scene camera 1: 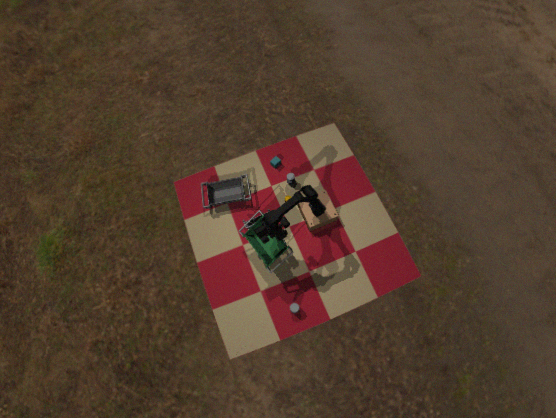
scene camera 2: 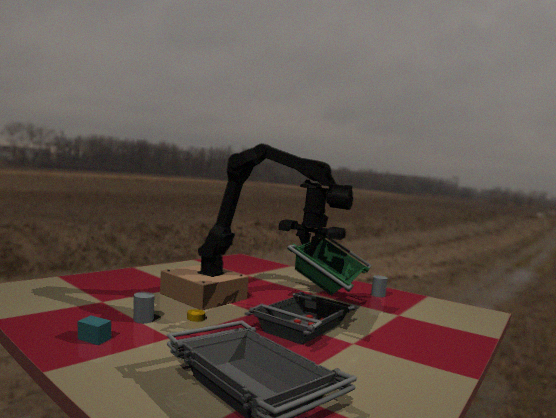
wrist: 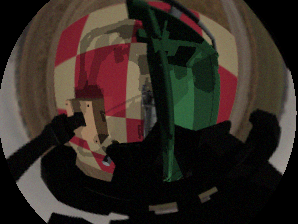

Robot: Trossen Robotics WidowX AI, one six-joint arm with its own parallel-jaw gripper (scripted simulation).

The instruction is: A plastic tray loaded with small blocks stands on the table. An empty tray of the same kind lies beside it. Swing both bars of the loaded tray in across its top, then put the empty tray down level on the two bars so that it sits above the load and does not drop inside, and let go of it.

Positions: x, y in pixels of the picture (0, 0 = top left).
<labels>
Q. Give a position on a green tray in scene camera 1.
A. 272, 250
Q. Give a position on a green tray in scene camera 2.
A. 331, 269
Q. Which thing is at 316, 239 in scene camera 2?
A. The gripper.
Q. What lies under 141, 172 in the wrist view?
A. The gripper.
</labels>
